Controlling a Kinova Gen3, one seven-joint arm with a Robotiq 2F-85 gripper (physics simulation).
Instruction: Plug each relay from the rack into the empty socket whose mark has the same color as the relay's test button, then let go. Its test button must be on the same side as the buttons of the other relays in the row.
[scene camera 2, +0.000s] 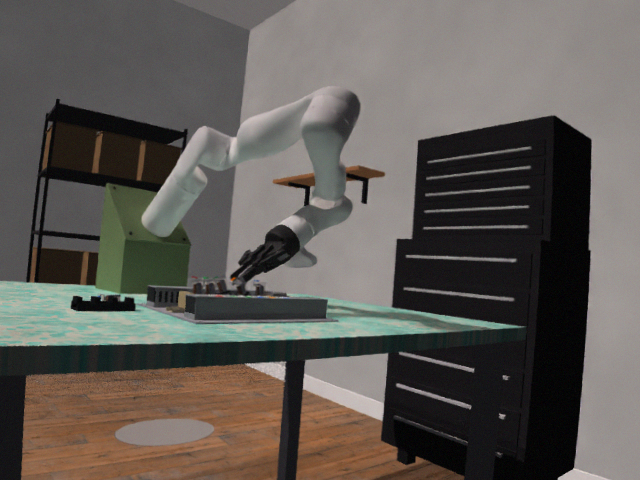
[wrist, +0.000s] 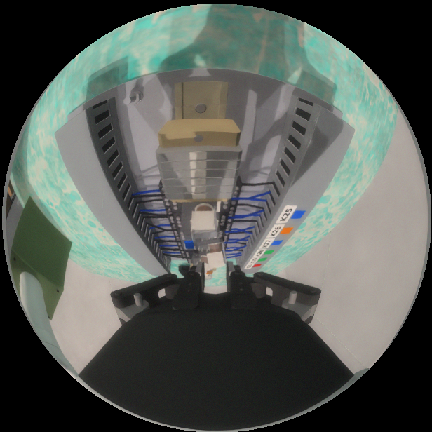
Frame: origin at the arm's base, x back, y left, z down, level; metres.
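Where they show: gripper, between the fingertips: (scene camera 2: 236, 280); arm's base, origin of its link: (scene camera 2: 156, 224).
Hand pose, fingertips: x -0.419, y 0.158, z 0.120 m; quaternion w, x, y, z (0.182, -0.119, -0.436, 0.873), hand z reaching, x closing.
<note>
Things, the pixels of their top centre, and the offset from my fingertips. "spot": a spot on its surface instead.
- orange spot, a spot on its surface: (scene camera 2: 233, 279) spot: dy -0.005, dx +0.002, dz -0.001 m
- black rack, centre of its top: (scene camera 2: 104, 297) dy -0.243, dx -0.037, dz +0.046 m
My gripper (scene camera 2: 236, 280) (wrist: 215, 269) is shut on a relay, low over the socket row; an orange spot (scene camera 2: 233, 279) (wrist: 210, 273) shows at its fingertips. The fingers hide most of this relay, and whether it is seated cannot be told. Clear-cased relays (scene camera 2: 221, 285) (wrist: 204, 221) stand in the row, one with a white top close before the fingers. A blue button (wrist: 189, 244) shows on the row's left in the wrist view. Colored marks, blue (wrist: 298, 214), orange (wrist: 286, 230), blue, green and red, run along the right duct. The black rack (scene camera 2: 103, 305) stands left of the panel, with something pale in it.
Grey slotted wiring ducts (scene camera 2: 258, 308) (wrist: 317, 165) flank the row, with blue and black wires beside the sockets. A metal-fronted module (wrist: 199, 172) and a tan block (wrist: 200, 131) stand at the row's end. A green pedestal (scene camera 2: 155, 263) (wrist: 40, 255) carries the arm behind the panel.
</note>
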